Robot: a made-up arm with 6 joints.
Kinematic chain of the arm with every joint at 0, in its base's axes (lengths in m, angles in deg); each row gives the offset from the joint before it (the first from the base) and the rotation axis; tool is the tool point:
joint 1: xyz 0 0 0.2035 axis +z
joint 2: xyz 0 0.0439 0 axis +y
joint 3: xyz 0 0 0.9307 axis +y
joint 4: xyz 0 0 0.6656 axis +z
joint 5: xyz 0 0 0 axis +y
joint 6: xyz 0 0 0.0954 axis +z
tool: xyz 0 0 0
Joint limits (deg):
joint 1: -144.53..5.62
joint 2: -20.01..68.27
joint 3: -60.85..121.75
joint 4: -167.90..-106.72
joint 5: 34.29..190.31
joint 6: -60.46..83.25
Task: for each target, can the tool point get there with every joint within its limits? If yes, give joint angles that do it. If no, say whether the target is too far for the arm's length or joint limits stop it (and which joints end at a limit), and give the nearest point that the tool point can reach.
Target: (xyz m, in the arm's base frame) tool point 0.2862 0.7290 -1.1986
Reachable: no: joint limits stop it (at a limit: joint 1, joint 2, joint 3, joint 4, joint 5) | nearest point 0.7798 0.1095 -0.1941 | short by 1.279 m
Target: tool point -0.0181 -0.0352 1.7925
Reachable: yes | joints -68.12 0.42 6.44 -128.96 95.81 -16.24
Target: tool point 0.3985 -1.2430 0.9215
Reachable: yes | joints -74.00 55.43 16.10 -160.00 173.87 -41.08
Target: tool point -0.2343 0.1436 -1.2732
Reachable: no: joint limits stop it (at a limit: joint 1, joint 2, joint 3, joint 4, joint 5) | nearest point -0.6154 -0.4292 -0.1877 | short by 1.285 m
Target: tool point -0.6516 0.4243 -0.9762
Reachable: no: joint limits stop it (at a limit: joint 1, joint 2, joint 3, joint 4) | nearest point -0.6159 -0.4289 -0.1874 | short by 1.163 m
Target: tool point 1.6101 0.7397 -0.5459
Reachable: no: too far | nearest point 1.2992 0.1606 -0.0516 | short by 0.822 m
